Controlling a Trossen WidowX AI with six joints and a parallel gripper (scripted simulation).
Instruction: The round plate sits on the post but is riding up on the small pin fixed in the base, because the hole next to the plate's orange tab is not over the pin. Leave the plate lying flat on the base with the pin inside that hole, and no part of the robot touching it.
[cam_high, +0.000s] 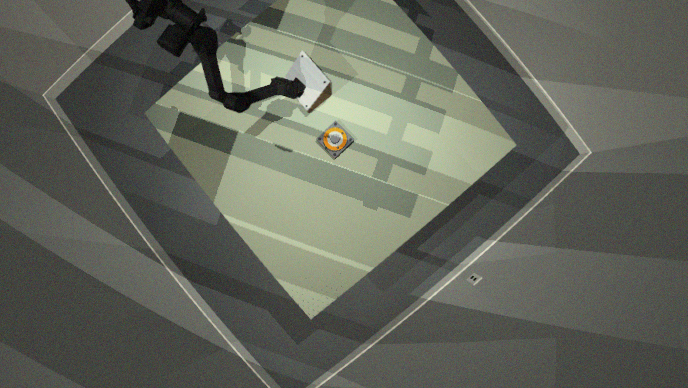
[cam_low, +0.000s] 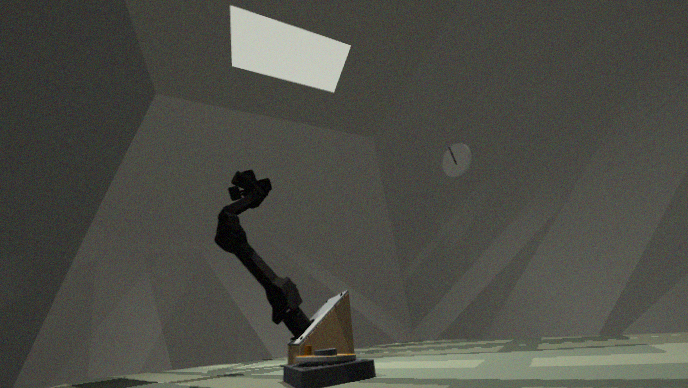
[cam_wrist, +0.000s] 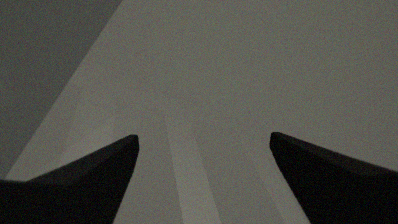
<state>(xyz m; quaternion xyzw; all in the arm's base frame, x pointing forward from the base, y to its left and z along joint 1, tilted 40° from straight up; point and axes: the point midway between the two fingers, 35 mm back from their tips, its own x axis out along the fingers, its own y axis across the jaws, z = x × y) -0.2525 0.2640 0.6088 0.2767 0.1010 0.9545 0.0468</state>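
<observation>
Right now my gripper tip is 680 mm above the round plate, 580 mm short of it and 150 mm to the right of it. Also, from my gripper tip: grey base 690 mm below, 600 mm ahead, 160 mm to the left.
</observation>
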